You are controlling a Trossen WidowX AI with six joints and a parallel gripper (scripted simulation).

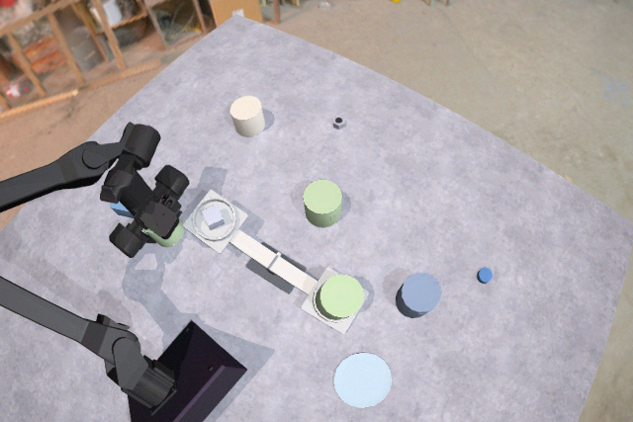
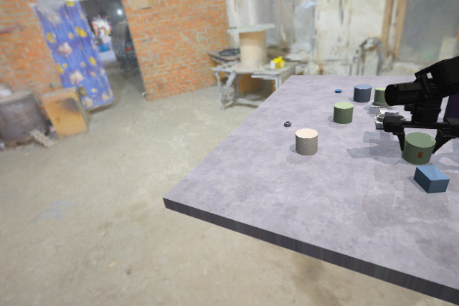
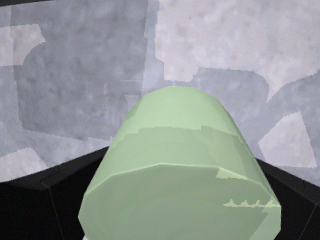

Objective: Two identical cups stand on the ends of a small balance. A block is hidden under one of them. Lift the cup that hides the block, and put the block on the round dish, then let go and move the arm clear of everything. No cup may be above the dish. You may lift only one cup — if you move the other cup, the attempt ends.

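The pale blue round dish lies 5 cm ahead of my gripper tip, 48 cm to the right of it and 2 cm below it. The rest, counted from my gripper tip: dark nut 44 cm ahead, 9 cm to the right, 2 cm below; cream cylinder 30 cm ahead, 9 cm to the left, 1 cm above; blue cube 3 cm behind, 12 cm to the left.
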